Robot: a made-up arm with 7 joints. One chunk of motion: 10 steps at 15 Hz.
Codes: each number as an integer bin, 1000 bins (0 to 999) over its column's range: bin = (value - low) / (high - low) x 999, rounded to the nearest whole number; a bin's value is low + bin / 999 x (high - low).
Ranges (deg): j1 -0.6..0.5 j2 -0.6..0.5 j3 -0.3..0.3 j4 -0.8..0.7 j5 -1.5..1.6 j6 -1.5..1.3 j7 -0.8..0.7
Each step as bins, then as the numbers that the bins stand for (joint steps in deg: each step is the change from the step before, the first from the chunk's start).
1 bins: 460 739 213 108 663 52 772
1 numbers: -0.093 0.214 -0.172 -0.638 0.557 -1.354 0.359
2 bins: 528 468 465 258 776 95 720
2 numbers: -0.019 -0.085 -0.021 -0.413 0.908 -1.234 0.281
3 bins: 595 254 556 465 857 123 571
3 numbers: 0.055 -0.320 0.034 -0.102 1.159 -1.155 0.057
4 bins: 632 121 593 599 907 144 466
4 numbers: 0.096 -0.467 0.056 0.099 1.315 -1.096 -0.100
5 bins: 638 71 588 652 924 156 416
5 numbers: 0.103 -0.522 0.053 0.179 1.367 -1.063 -0.175
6 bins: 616 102 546 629 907 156 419
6 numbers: 0.078 -0.488 0.028 0.144 1.315 -1.063 -0.171
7 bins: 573 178 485 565 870 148 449
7 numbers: 0.031 -0.404 -0.009 0.048 1.200 -1.085 -0.126
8 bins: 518 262 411 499 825 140 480
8 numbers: -0.030 -0.312 -0.053 -0.051 1.060 -1.108 -0.079
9 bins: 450 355 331 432 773 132 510
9 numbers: -0.105 -0.209 -0.101 -0.151 0.899 -1.130 -0.034
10 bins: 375 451 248 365 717 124 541
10 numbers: -0.187 -0.103 -0.151 -0.252 0.725 -1.152 0.012
